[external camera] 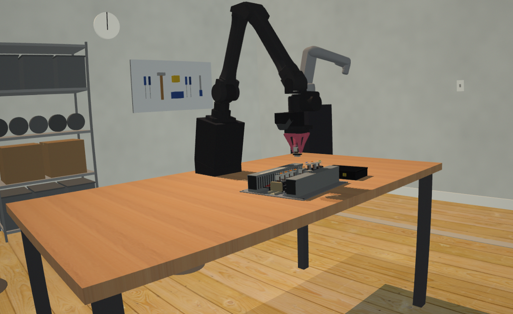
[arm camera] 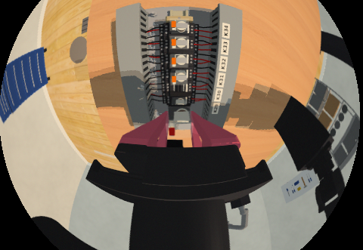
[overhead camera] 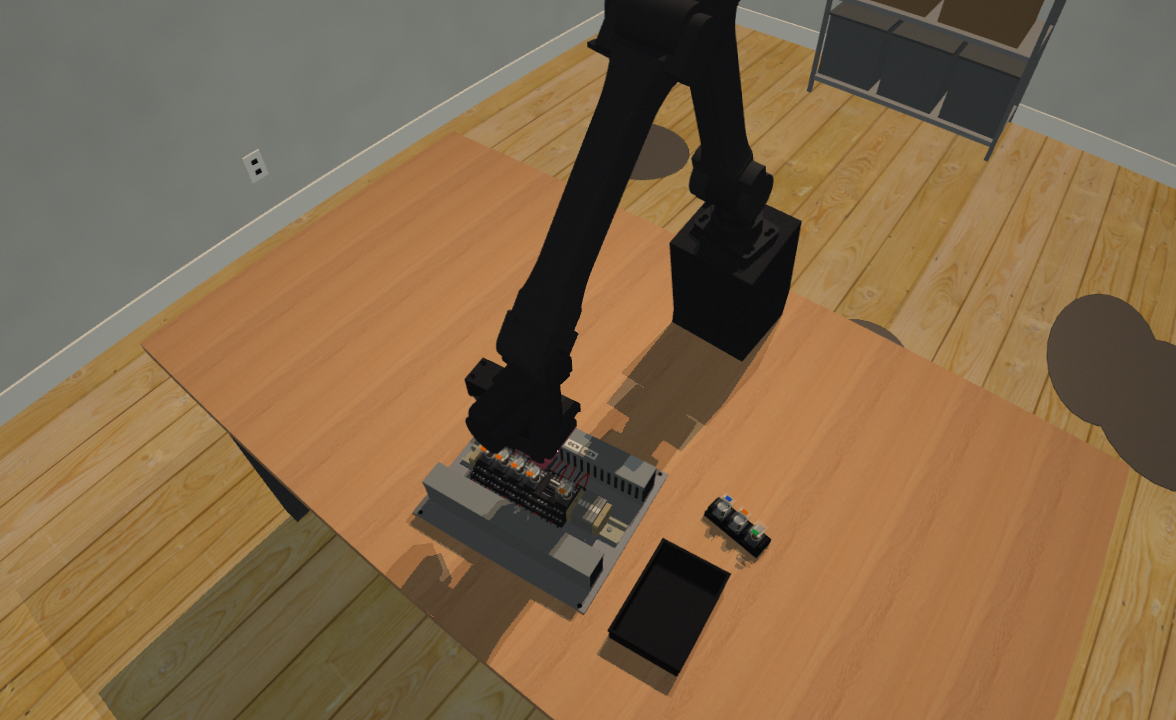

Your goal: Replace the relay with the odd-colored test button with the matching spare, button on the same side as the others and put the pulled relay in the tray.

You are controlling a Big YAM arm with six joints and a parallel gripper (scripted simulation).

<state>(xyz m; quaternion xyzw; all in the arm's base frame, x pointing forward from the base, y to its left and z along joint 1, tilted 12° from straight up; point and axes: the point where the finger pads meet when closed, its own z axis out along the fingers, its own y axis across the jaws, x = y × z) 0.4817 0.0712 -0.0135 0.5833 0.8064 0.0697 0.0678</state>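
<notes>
The black tray is 1 cm behind my hand, 25 cm to the left of it and 12 cm below it. The rest, counted from my hand: blue-button relay (18 cm behind, 20 cm to the left, 11 cm below); then black spare holder (18 cm behind, 23 cm to the left, 13 cm below); then grey relay panel (1 cm ahead, 2 cm to the right, 13 cm below).
</notes>
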